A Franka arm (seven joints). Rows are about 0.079 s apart.
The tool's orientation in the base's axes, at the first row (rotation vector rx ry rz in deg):
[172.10, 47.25, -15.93]
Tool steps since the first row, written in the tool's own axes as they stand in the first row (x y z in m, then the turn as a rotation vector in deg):
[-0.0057, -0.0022, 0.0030, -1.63, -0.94, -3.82]
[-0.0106, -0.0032, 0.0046, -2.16, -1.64, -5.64]
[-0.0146, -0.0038, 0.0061, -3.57, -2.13, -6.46]
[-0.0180, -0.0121, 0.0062, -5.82, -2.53, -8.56]
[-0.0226, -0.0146, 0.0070, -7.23, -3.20, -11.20]
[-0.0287, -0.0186, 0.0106, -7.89, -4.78, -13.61]
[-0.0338, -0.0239, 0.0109, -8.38, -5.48, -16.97]
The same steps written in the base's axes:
[-0.0064, -0.0012, -0.0019, -1.22, 0.22, 4.07]
[-0.0114, -0.0029, -0.0026, -1.72, 0.66, 5.98]
[-0.0153, -0.0045, -0.0033, -3.02, 0.42, 7.05]
[-0.0224, 0.0009, -0.0026, -4.77, -0.24, 9.52]
[-0.0277, 0.0007, -0.0025, -5.86, -0.22, 12.39]
[-0.0355, 0.0009, -0.0048, -6.82, 0.95, 14.93]
[-0.0425, 0.0028, -0.0040, -7.03, 1.51, 18.34]

